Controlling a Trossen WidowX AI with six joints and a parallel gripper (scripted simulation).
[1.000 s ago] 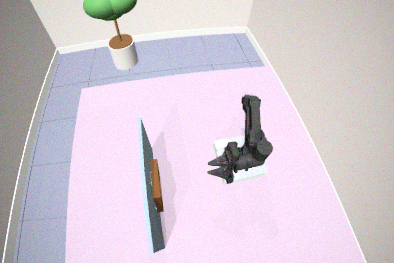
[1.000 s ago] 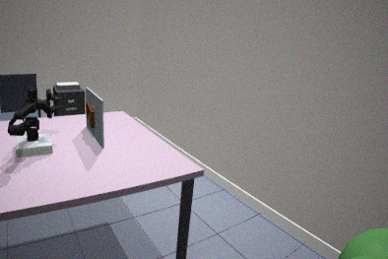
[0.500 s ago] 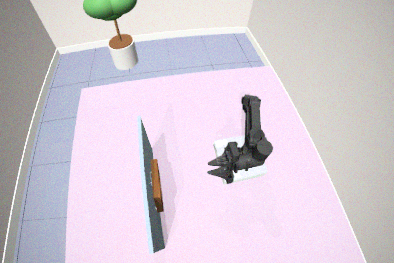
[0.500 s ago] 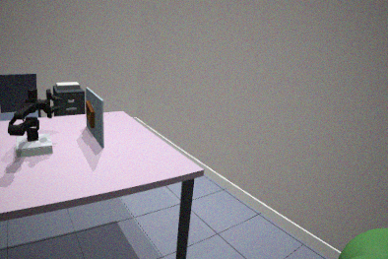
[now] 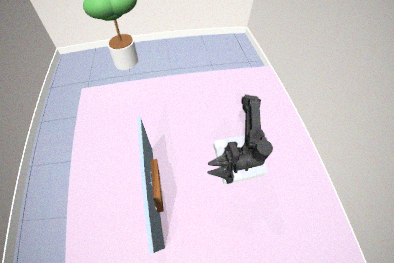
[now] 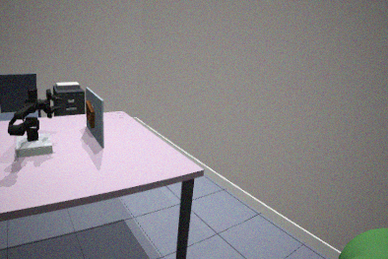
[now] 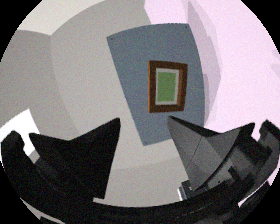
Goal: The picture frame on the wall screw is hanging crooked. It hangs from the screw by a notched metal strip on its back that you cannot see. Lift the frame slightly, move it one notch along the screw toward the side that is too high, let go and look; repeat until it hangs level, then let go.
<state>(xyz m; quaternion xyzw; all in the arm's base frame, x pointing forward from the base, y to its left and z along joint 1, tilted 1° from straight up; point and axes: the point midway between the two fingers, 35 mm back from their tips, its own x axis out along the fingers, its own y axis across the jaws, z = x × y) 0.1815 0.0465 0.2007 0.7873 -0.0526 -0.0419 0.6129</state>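
Right now the brown wooden picture frame is 20 cm ahead of my gripper tip, 9 cm below it and 2 cm to the right of it. Round my gripper tip: wall panel (21 cm ahead, 10 cm below, 2 cm to the right).
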